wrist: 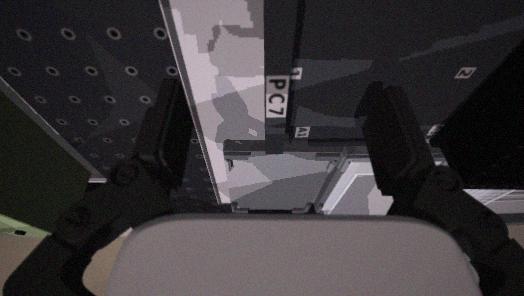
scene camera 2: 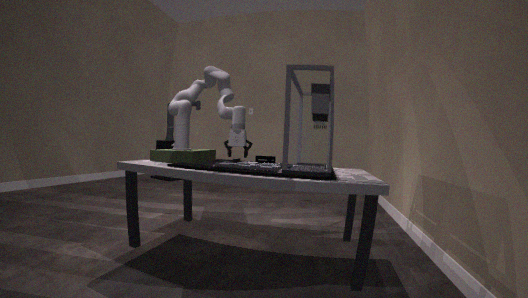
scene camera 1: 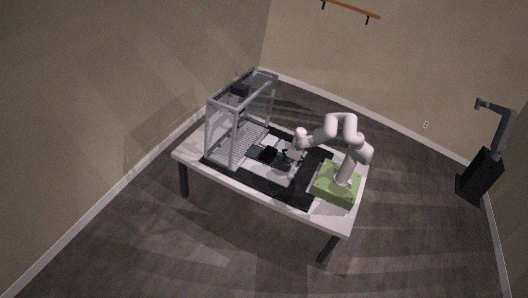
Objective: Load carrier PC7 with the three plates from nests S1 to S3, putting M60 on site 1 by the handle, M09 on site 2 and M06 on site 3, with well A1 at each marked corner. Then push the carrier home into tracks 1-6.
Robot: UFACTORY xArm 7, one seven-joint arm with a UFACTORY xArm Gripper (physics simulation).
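Pixels of known places: gripper, fingertip midpoint: (wrist: pixel 281 103) (scene camera 2: pixel 237 157) (scene camera 1: pixel 290 163); arm's base, origin of the base link: (scene camera 2: pixel 181 149) (scene camera 1: pixel 341 179).
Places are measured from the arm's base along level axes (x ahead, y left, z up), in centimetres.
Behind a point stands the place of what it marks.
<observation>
Carrier PC7 (wrist: pixel 276 97) {x 36.0, y 8.4, z -3.2 cm} (scene camera 1: pixel 254 150) {x 63.2, y 13.3, z -5.1 cm} is dark grey, with its label and the marks 1, 2 and A1 in the wrist view. A black gridded plate (scene camera 1: pixel 268 154) {x 51.7, y 13.6, z -1.1 cm} (wrist: pixel 492 132) {x 48.6, y 9.3, z -2.1 cm} stands on it at site 2; the bare surface of site 1 shows beside it. My gripper (scene camera 1: pixel 293 156) {x 36.0, y 8.9, z -2.3 cm} (scene camera 2: pixel 237 154) {x 36.0, y 8.9, z -2.3 cm} (wrist: pixel 281 103) {x 36.0, y 8.9, z -2.3 cm} is open and empty, above the site 1 end. A nest (wrist: pixel 275 182) {x 39.5, y -5.2, z -5.0 cm} with corner clips holds no visible plate. A white plate (wrist: pixel 354 189) {x 46.6, y -2.5, z -3.6 cm} sits in the neighbouring nest, partly behind a finger. A pale plate (scene camera 1: pixel 270 140) {x 60.6, y -2.7, z -3.8 cm} lies nearest the tracks. Plate names and nest numbers are unreadable.
The ribbed track deck (scene camera 1: pixel 245 142) {x 73.5, y 10.4, z -5.8 cm} lies within a tall frame (scene camera 1: pixel 233 145) {x 62.8, y 39.9, z 16.2 cm} (scene camera 2: pixel 288 115) {x 74.2, y -16.8, z 18.5 cm}. A pipetting head (scene camera 2: pixel 320 102) hangs inside. The arm's green base (scene camera 1: pixel 332 197) {x -1.7, y 16.4, z -2.3 cm} (scene camera 2: pixel 182 156) {x 12.6, y -13.1, z -3.2 cm} stands at the opposite end. A black perforated mat (scene camera 1: pixel 300 202) {x 14.0, y 30.7, z -6.2 cm} (wrist: pixel 90 71) {x 25.1, y 5.6, z -6.2 cm} lies beside the carrier area.
</observation>
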